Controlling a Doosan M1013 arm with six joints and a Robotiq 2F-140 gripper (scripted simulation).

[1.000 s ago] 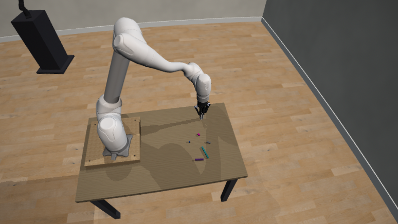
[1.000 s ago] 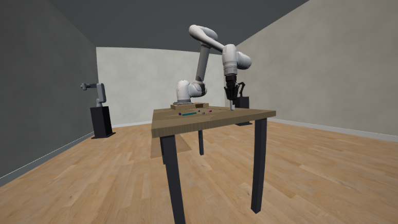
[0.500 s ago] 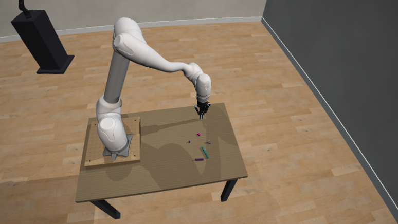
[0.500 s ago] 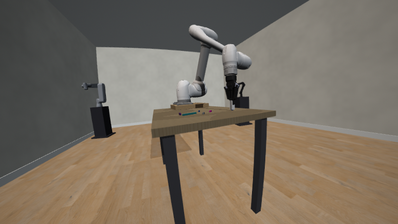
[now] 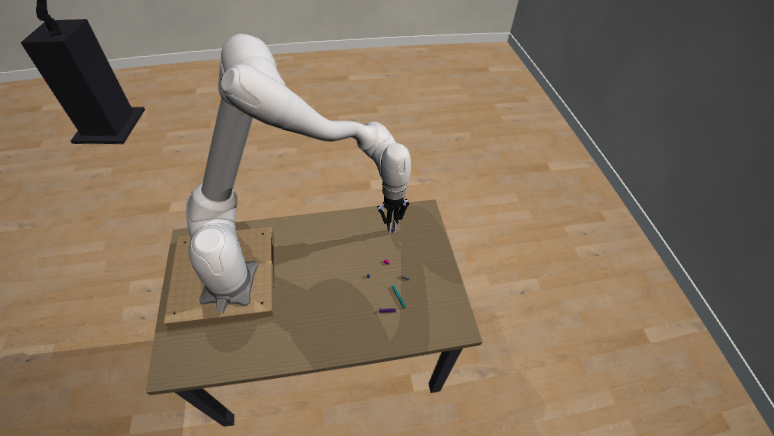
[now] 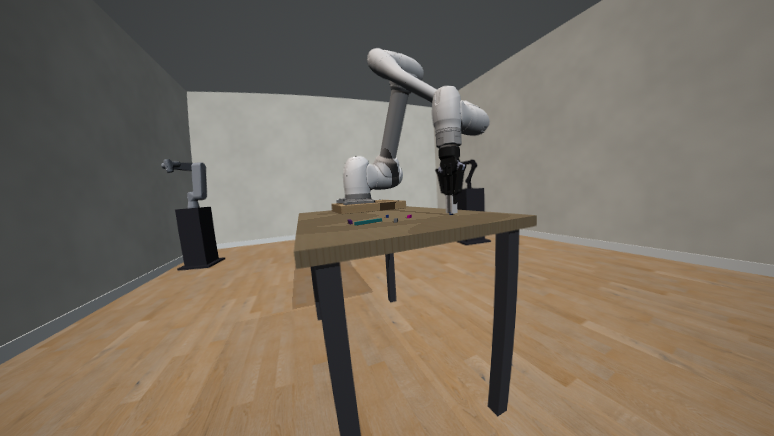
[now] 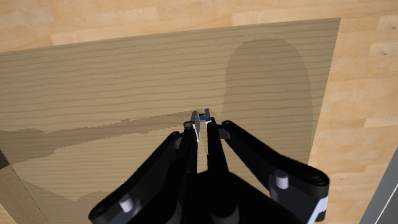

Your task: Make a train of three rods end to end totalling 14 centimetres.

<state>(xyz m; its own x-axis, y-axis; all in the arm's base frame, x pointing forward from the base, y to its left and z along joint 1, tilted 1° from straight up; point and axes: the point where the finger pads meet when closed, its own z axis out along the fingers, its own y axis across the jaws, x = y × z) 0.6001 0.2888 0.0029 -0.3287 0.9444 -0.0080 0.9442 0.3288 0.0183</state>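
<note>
The grey rod is 50 mm ahead of my hand, 220 mm to the right of it and 30 mm below it. Also, from my hand: purple rod: 20 mm behind, 360 mm to the right, 30 mm below; turquoise rod: 30 mm ahead, 310 mm to the right, 30 mm below; magenta rod: 20 mm behind, 160 mm to the right, 30 mm below.
</note>
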